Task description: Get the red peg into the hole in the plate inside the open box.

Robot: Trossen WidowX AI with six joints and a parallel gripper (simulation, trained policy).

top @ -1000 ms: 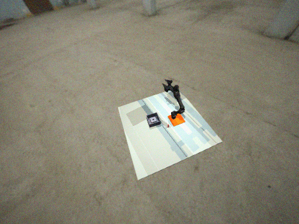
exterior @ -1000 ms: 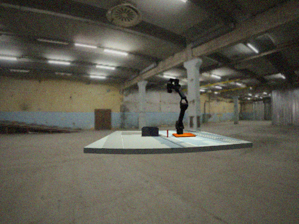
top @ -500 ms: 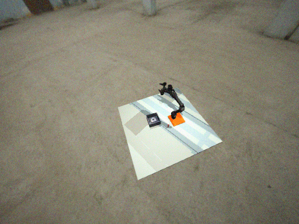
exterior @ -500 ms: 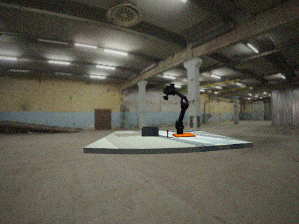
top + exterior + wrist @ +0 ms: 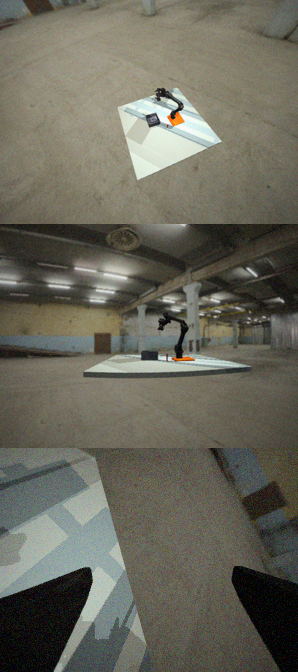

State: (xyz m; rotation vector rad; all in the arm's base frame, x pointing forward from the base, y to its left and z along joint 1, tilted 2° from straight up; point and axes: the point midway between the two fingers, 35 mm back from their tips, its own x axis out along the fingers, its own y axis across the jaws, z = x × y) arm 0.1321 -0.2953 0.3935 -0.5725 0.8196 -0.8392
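Right now the red peg is 30 mm ahead of my gripper tip, 400 mm to the left of it and 360 mm below it. From my gripper tip the other things lie so: dark box (160 mm ahead, 170 mm to the left, 380 mm below); then plate (160 mm ahead, 170 mm to the left, 360 mm below).
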